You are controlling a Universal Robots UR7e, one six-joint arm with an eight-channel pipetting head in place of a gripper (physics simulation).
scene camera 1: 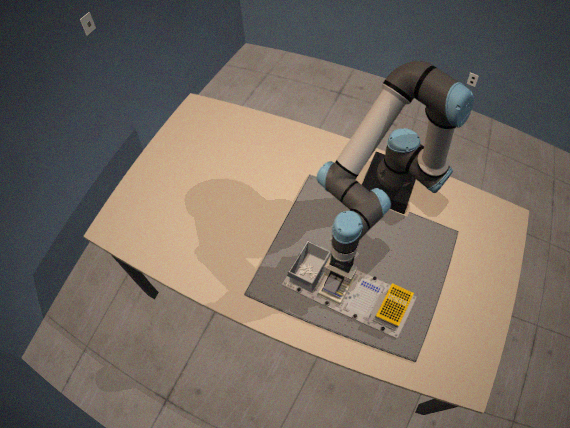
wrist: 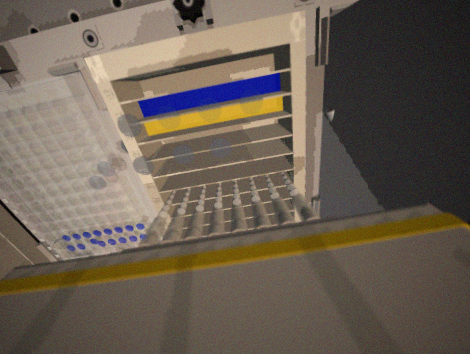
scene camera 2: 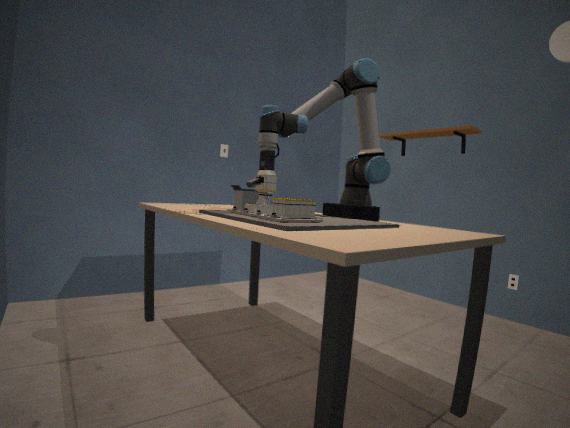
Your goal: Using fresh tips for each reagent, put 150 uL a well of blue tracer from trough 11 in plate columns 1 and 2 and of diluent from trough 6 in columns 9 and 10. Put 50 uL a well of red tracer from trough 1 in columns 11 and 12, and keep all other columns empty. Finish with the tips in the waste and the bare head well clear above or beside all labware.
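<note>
The pipetting head (scene camera 1: pixel 341 268) (scene camera 2: pixel 265 184) (wrist: pixel 227 186) carries eight pale tips, pointing down over the middle of the trough reservoir (scene camera 1: pixel 331 298) (wrist: pixel 298 110). I cannot tell which trough they are over, their depth or any liquid inside. In the wrist view a blue trough (wrist: pixel 210 95) lies beside a yellow trough (wrist: pixel 215 116). The clear plate (scene camera 1: pixel 361 302) (wrist: pixel 60 145) stands beside the reservoir; two lines of blue wells (scene camera 1: pixel 371 286) (wrist: pixel 102 231) show at one end. The waste bin (scene camera 1: pixel 295 272) (scene camera 2: pixel 244 199) holds loose tips (scene camera 1: pixel 307 272).
A yellow-topped tip rack (scene camera 1: pixel 395 305) (scene camera 2: pixel 295 200) stands at the other end of the deck from the bin, past the plate. The deck lies on a dark mat (scene camera 1: pixel 430 260) (scene camera 2: pixel 350 224). The arm base (scene camera 1: pixel 390 182) (scene camera 2: pixel 352 210) stands behind the deck.
</note>
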